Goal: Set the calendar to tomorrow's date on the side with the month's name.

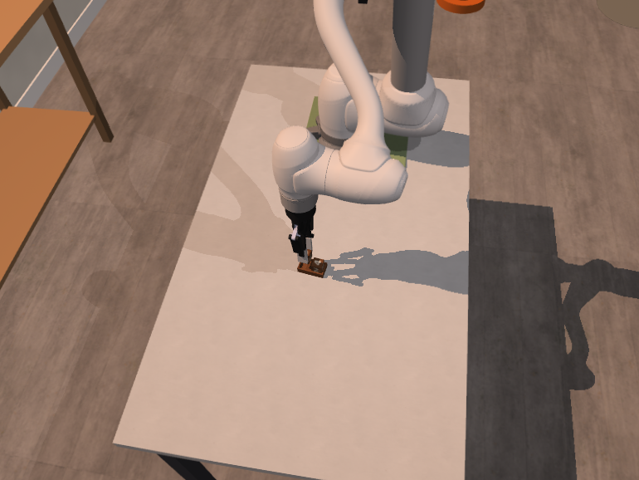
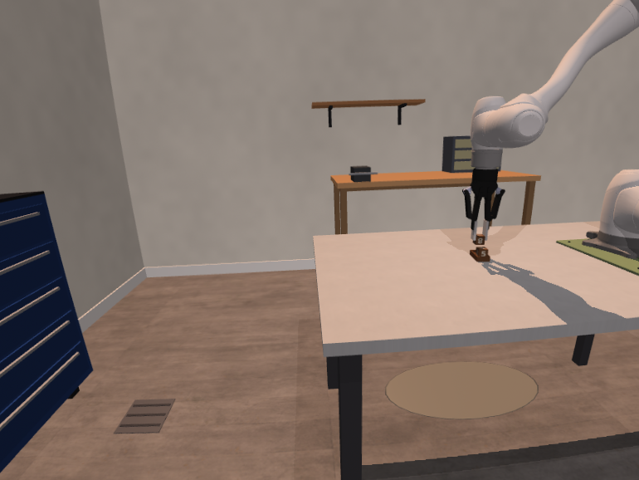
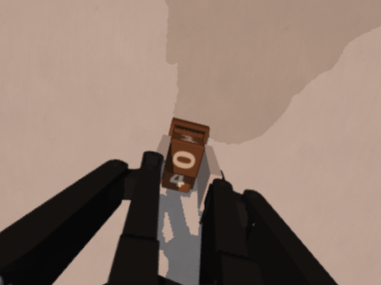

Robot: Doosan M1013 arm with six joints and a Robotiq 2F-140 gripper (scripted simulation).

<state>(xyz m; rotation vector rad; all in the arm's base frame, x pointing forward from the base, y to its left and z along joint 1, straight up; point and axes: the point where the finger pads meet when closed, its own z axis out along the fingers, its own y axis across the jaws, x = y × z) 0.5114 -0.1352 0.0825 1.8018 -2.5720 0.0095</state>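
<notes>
The brown digit cube lies 30 mm below my hand. The rest, counted from my hand: tray 20 mm to the left, 80 mm below.
</notes>
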